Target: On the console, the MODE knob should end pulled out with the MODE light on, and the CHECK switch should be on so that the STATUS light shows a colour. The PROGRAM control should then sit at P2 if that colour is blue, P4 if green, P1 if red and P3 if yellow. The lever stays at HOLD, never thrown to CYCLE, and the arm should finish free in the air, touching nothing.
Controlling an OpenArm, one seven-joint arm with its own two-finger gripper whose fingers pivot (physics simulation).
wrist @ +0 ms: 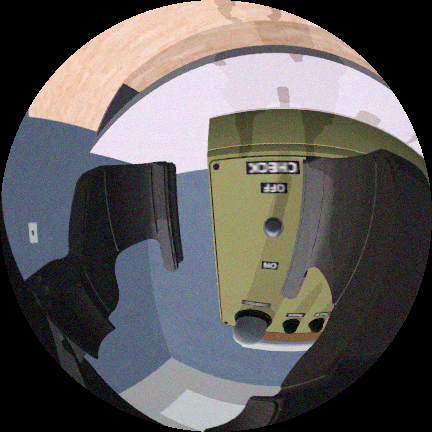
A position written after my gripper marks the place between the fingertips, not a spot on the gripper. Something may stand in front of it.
Observation:
I see my gripper (232, 222) and an olive console (254, 158).

